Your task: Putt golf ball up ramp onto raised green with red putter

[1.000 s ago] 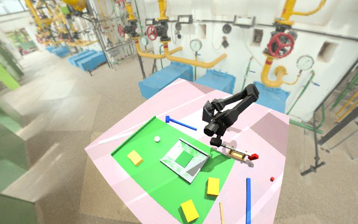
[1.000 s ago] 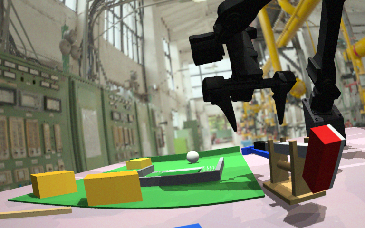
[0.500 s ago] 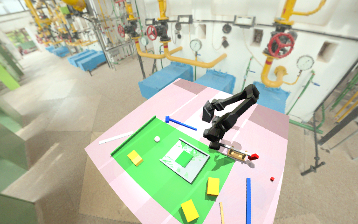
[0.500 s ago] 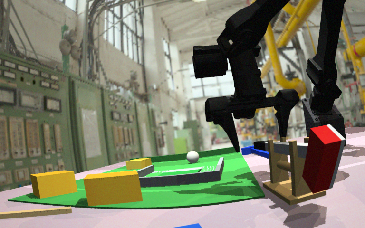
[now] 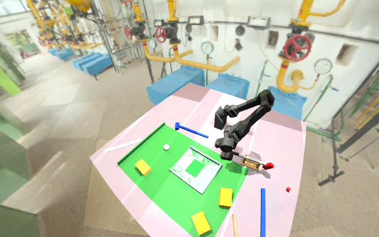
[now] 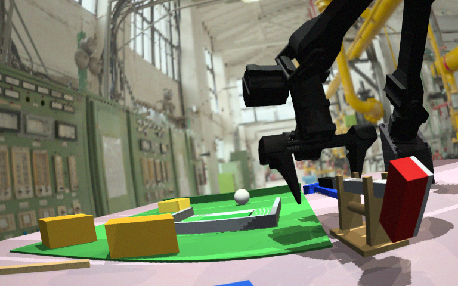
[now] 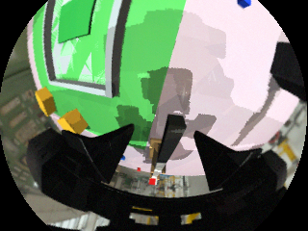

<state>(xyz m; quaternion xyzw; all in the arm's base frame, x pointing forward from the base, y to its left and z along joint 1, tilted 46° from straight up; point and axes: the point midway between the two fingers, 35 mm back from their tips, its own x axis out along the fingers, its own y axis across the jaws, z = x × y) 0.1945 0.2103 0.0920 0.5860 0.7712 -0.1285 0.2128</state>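
The blue putter lies 37 cm to the right of my gripper tip and 2 cm below it. Also, from my gripper tip: green mat 28 cm ahead, 21 cm to the right, 3 cm below; then wooden stand 3 cm behind, 13 cm to the left; then red putter 3 cm behind, 11 cm to the left, 2 cm above.
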